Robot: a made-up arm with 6 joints. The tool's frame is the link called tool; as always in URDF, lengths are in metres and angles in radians.
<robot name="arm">
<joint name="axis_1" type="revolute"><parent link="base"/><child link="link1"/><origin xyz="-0.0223 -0.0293 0.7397" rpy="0 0 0"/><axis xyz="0 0 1"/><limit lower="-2.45" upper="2.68"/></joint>
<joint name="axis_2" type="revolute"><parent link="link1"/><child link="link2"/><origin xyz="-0.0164 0.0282 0.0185" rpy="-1.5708 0 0"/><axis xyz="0 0 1"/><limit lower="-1.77" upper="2.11"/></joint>
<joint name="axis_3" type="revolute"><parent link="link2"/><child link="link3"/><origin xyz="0.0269 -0.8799 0.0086" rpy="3.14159 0 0"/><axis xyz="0 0 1"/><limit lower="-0.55" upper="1.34"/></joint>
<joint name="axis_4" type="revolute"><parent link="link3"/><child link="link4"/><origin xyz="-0.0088 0.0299 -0.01" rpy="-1.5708 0 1.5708"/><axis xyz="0 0 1"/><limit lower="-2.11" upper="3.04"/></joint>
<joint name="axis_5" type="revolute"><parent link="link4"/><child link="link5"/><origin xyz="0.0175 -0.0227 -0.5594" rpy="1.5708 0 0"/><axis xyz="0 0 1"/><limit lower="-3.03" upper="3.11"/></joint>
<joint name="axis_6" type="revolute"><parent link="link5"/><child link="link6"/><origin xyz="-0.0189 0.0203 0.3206" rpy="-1.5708 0 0"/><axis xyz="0 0 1"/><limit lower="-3.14" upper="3.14"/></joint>
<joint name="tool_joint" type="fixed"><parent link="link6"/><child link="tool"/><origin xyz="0.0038 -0.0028 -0.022" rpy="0 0 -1.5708"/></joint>
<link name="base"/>
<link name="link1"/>
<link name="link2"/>
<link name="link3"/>
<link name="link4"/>
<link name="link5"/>
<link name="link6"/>
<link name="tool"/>
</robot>
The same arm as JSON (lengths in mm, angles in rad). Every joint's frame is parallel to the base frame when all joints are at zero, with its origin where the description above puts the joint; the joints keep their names.
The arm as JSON. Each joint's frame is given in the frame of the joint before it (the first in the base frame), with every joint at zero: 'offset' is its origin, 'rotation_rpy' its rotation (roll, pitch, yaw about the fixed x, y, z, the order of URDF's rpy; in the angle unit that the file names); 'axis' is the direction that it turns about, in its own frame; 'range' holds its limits. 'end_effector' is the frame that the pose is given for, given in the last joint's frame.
{
  "length_unit": "mm",
  "angle_unit": "rad",
  "chain": [
    {
      "id": "axis_1",
      "offset": [
        -22.3,
        -29.3,
        739.7
      ],
      "rotation_rpy": [
        0.0,
        0.0,
        0.0
      ],
      "axis": "+z",
      "range": [
        -2.45,
        2.68
      ]
    },
    {
      "id": "axis_2",
      "offset": [
        -16.4,
        28.2,
        18.5
      ],
      "rotation_rpy": [
        0.0,
        0.0,
        0.0
      ],
      "axis": "+y",
      "range": [
        -1.77,
        2.11
      ]
    },
    {
      "id": "axis_3",
      "offset": [
        26.9,
        8.6,
        879.9
      ],
      "rotation_rpy": [
        0.0,
        0.0,
        0.0
      ],
      "axis": "-y",
      "range": [
        -0.55,
        1.34
      ]
    },
    {
      "id": "axis_4",
      "offset": [
        -8.8,
        10.0,
        29.9
      ],
      "rotation_rpy": [
        0.0,
        0.0,
        0.0
      ],
      "axis": "-x",
      "range": [
        -2.11,
        3.04
      ]
    },
    {
      "id": "axis_5",
      "offset": [
        559.4,
        -22.7,
        17.5
      ],
      "rotation_rpy": [
        0.0,
        0.0,
        0.0
      ],
      "axis": "-y",
      "range": [
        -3.03,
        3.11
      ]
    },
    {
      "id": "axis_6",
      "offset": [
        -20.3,
        -320.6,
        -18.9
      ],
      "rotation_rpy": [
        0.0,
        0.0,
        0.0
      ],
      "axis": "-x",
      "range": [
        -3.14,
        3.14
      ]
    }
  ],
  "end_effector": {
    "offset": [
      22.0,
      -2.8,
      3.8
    ],
    "rotation_rpy": [
      1.5708,
      0.0,
      -1.5708
    ]
  }
}

